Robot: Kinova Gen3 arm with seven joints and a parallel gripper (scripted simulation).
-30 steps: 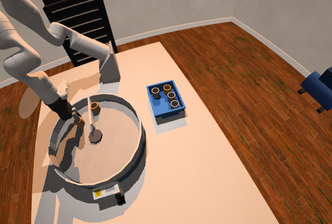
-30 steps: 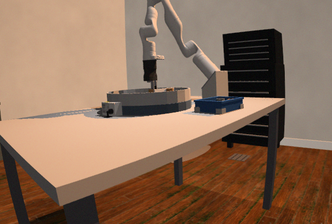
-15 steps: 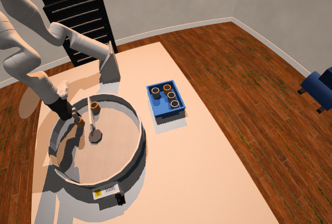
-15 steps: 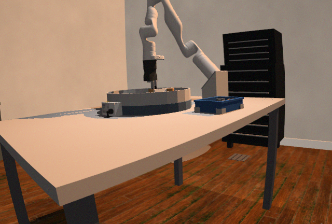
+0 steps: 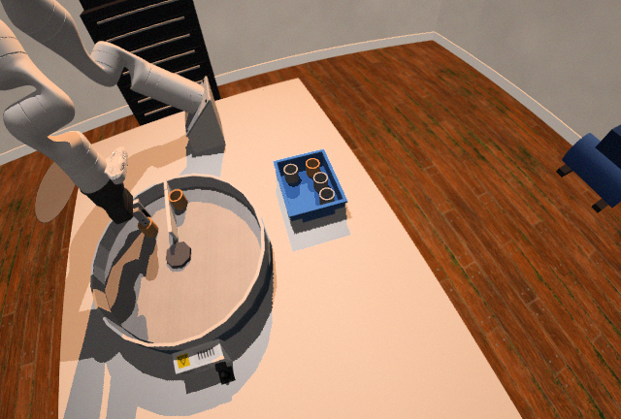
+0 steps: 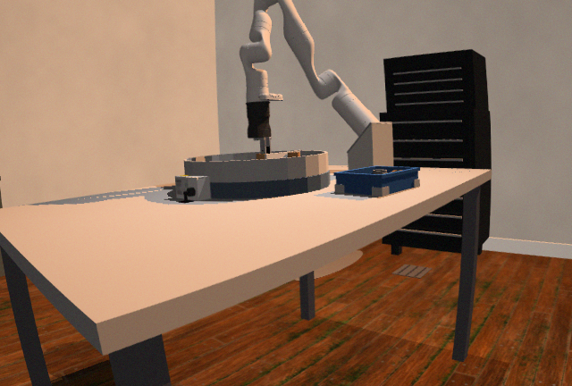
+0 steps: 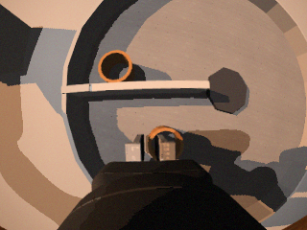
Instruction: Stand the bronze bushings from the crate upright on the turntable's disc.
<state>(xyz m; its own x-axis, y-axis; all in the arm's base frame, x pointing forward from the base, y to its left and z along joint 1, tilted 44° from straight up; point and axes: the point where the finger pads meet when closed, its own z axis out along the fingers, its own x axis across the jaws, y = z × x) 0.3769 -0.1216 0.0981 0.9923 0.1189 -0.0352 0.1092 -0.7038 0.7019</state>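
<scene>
The blue crate lies 30 mm behind my hand, 420 mm to the left of it and 70 mm below it. From my hand the other things lie so: turntable disc (100 mm ahead, 80 mm to the left, 40 mm below).
</scene>
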